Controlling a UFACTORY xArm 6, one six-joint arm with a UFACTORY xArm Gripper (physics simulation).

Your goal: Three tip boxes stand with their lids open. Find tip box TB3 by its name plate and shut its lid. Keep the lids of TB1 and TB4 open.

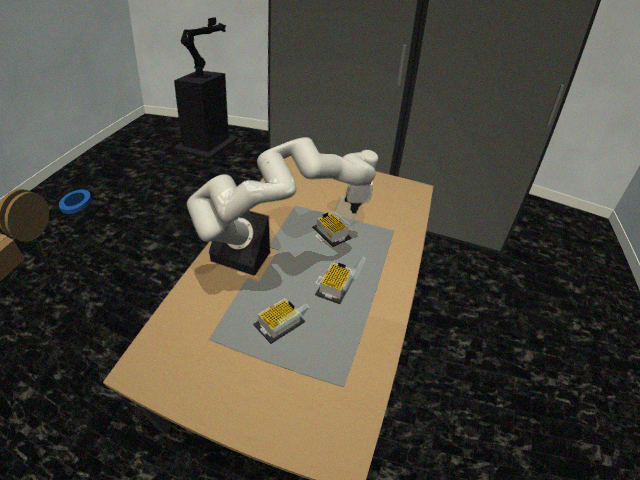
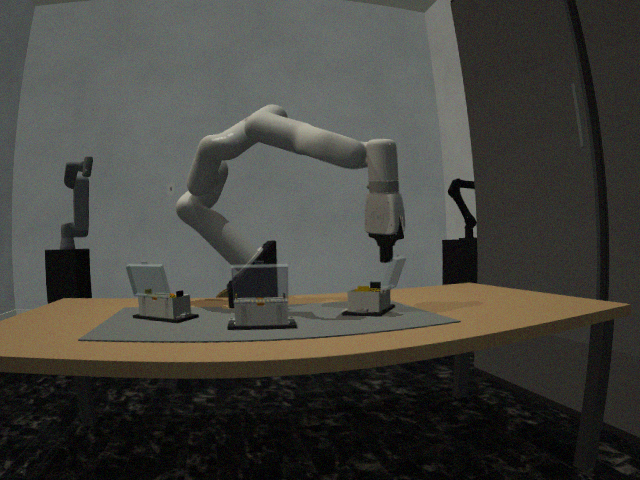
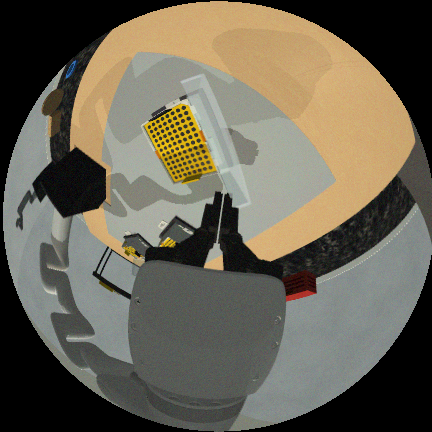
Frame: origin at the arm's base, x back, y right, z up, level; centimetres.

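Seen in the pictures: gripper, fingertip midpoint: [image 1: 353, 211] [image 2: 386, 261] [image 3: 222, 201]; arm's base, link origin: [image 1: 239, 233] [image 2: 250, 263] [image 3: 66, 196].
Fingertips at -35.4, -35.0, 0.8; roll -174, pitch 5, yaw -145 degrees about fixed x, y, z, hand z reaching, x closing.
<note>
Pixels of each thing's top centre, then the offset from my fingertips to it, as dx, dy, dz. Level surfaces: height alone.
- far box, top centre: [image 3: 172, 148] [image 2: 369, 284] [image 1: 333, 220] +8.0, +2.6, -6.2
- middle box, top centre: [image 2: 260, 297] [image 3: 168, 249] [image 1: 333, 273] -4.9, +31.5, -7.0
- grey mat, surface height: dz -13.6
Three white tip boxes with yellow racks have clear lids standing open. The far box [image 1: 331, 225] [image 2: 367, 301] [image 3: 182, 142] has its lid [image 2: 397, 272] [image 3: 218, 132] tilted back. The middle box [image 1: 336, 279] [image 2: 262, 312] has its lid [image 2: 261, 281] up, and the near box [image 1: 279, 316] [image 2: 164, 305] has its lid [image 2: 148, 279] up. The name plates are too small to read. My gripper [image 1: 354, 210] [image 2: 385, 260] [image 3: 222, 201] is shut and empty, pointing down at about the height of the far lid's top edge, beside its end. Contact cannot be told.
The boxes stand in dark holders on a grey mat [image 1: 315, 356] [image 2: 336, 330] on the wooden table [image 1: 232, 403] [image 2: 155, 364]. The arm's black base [image 1: 240, 255] stands at the mat's side. Tall grey cabinets [image 1: 336, 77] stand behind the table.
</note>
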